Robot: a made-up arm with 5 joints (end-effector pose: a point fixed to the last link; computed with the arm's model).
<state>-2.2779 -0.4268 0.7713 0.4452 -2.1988</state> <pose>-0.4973 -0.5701 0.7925 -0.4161 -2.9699 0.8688</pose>
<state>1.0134 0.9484 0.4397 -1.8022 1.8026</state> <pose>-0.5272 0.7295 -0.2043 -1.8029 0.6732 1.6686</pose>
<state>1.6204 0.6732 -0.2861 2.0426 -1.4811</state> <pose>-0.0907 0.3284 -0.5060 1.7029 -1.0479 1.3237</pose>
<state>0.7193 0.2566 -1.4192 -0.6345 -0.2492</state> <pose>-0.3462 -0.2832 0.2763 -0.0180 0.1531 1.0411</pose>
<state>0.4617 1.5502 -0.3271 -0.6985 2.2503</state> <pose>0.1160 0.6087 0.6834 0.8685 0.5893 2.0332</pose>
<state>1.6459 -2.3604 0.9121 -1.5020 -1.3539</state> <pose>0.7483 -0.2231 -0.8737 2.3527 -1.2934 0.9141</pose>
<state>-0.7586 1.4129 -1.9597 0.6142 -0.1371</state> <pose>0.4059 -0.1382 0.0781 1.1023 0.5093 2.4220</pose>
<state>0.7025 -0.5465 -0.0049 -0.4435 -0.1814</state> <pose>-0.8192 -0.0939 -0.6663 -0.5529 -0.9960 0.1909</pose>
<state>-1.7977 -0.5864 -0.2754 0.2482 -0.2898</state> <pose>-0.8420 0.3115 0.3824 1.7151 -0.2159 -0.3331</pose>
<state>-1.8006 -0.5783 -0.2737 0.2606 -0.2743</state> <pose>-0.8430 0.2978 0.3807 1.7152 -0.2124 -0.3057</pose>
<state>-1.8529 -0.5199 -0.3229 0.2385 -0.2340</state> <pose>-0.8498 0.2411 0.3450 1.7514 -0.2616 -0.2175</pose>
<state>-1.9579 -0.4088 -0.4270 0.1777 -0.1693</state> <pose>-0.8484 0.1521 0.2610 1.8335 -0.3841 -0.0710</pose>
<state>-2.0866 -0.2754 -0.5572 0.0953 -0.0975</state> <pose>-0.8209 0.0768 0.1440 1.9458 -0.5678 0.0852</pose>
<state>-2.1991 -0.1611 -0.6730 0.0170 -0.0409</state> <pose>-0.7749 0.0449 0.0397 2.0522 -0.7571 0.1960</pose>
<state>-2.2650 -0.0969 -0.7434 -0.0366 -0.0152</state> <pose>-0.7399 0.0445 -0.0168 2.1194 -0.8801 0.2391</pose>
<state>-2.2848 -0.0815 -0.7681 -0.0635 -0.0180</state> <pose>-0.7291 0.0536 -0.0302 2.1446 -0.9187 0.2317</pose>
